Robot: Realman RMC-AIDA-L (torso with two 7-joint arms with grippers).
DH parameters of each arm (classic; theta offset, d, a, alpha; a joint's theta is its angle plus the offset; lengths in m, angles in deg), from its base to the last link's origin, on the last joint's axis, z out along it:
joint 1: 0 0.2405 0 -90
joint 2: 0 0 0 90
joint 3: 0 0.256 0 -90
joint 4: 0 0 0 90
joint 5: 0 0.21 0 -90
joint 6: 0 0 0 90
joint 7: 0 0.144 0 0
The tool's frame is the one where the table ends.
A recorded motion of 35 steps. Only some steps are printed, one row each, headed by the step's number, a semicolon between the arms.
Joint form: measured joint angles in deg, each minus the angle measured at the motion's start. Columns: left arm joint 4, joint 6, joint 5, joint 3, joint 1, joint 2, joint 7; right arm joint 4, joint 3, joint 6, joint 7, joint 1, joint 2, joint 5.
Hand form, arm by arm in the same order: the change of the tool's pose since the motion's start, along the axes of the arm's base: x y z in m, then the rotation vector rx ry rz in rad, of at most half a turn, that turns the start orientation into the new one. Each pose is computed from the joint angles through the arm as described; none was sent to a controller.
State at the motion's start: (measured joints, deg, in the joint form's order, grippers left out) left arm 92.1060 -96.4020 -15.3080 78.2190 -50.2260 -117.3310 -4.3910; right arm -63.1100 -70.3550 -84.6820 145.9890 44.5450 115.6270 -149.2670
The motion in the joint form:
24: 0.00 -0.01 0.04 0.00 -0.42 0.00 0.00; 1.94 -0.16 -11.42 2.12 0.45 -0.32 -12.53
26: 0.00 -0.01 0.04 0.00 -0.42 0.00 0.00; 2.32 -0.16 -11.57 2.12 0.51 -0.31 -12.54
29: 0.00 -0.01 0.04 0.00 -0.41 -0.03 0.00; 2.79 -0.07 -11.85 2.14 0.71 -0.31 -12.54
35: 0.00 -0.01 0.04 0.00 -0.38 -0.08 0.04; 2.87 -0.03 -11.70 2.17 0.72 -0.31 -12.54
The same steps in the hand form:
24: 0.0028 0.0005 0.0001 0.0004 0.0005 -0.0071; 0.0356 -0.0247 0.0137 -0.1163 -0.2401 -0.1764
26: 0.0028 0.0005 0.0001 0.0004 0.0005 -0.0071; 0.0365 -0.0255 0.0130 -0.1225 -0.2409 -0.1820
29: 0.0028 0.0004 -0.0001 0.0000 0.0002 -0.0069; 0.0368 -0.0262 0.0122 -0.1302 -0.2410 -0.1888
35: 0.0027 0.0003 -0.0004 -0.0010 0.0000 -0.0068; 0.0370 -0.0259 0.0121 -0.1282 -0.2401 -0.1890

